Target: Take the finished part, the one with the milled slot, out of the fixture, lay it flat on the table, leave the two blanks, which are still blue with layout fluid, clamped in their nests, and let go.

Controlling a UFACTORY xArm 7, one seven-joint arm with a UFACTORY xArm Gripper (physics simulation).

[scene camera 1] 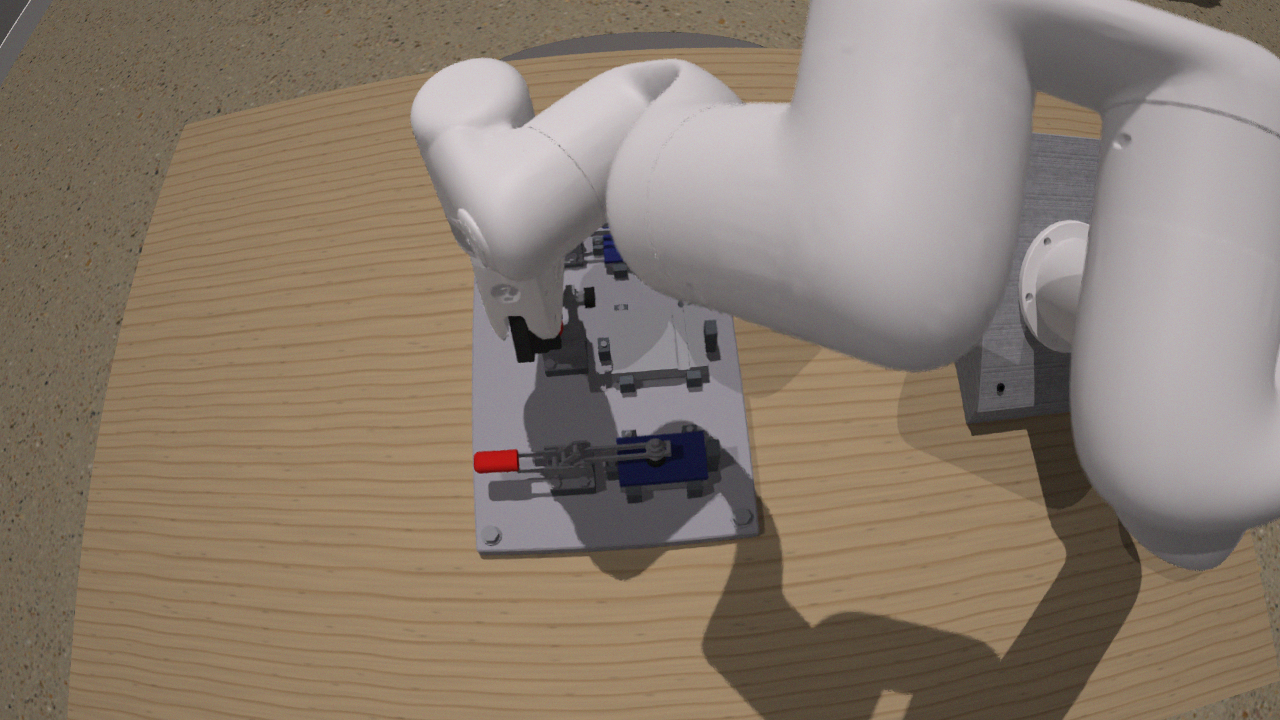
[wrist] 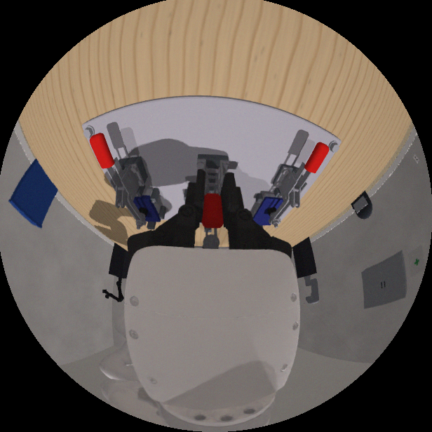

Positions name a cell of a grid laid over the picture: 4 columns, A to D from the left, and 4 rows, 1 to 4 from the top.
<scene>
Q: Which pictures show my gripper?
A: Scene camera 1 and the wrist view: all of them.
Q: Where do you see a blue blank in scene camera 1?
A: C3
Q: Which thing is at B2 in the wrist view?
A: A fixture plate.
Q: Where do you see a toggle clamp handle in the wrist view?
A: At B3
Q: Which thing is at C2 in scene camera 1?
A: A finished part.
</scene>
